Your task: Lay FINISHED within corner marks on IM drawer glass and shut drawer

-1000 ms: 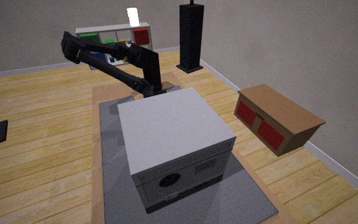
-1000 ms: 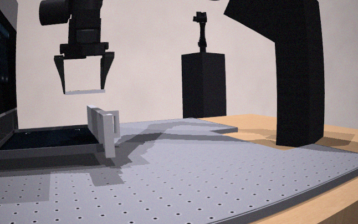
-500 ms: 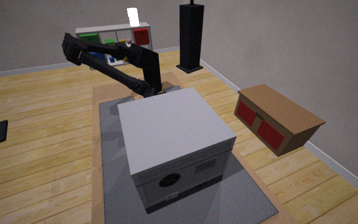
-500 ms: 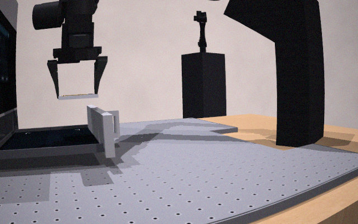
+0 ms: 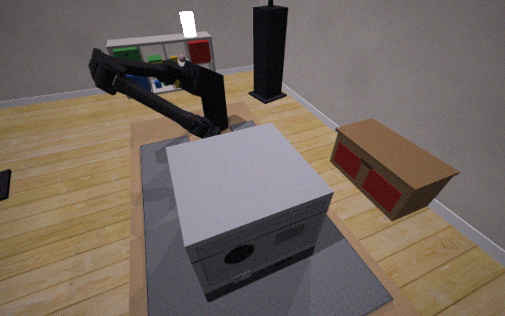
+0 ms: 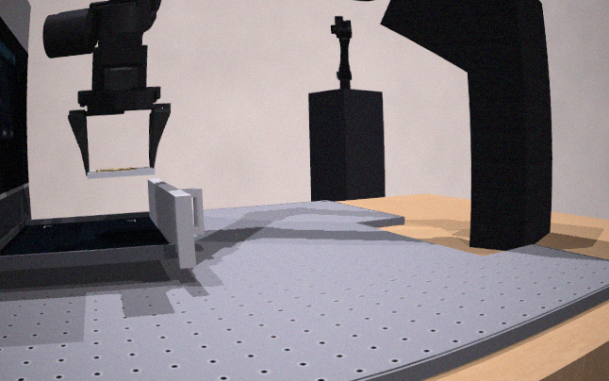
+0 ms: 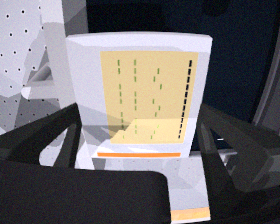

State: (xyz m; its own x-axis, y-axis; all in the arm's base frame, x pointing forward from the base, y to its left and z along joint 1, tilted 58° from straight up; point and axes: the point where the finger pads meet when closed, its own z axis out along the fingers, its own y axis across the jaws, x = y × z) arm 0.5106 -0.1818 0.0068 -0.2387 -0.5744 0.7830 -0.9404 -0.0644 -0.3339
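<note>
Now: hand 6 cm short of the drawer, 6 cm above it and 1 cm to the left of it. From my hand the other things lie so: finished cassette: 1 cm to the right, 1 cm below.
</note>
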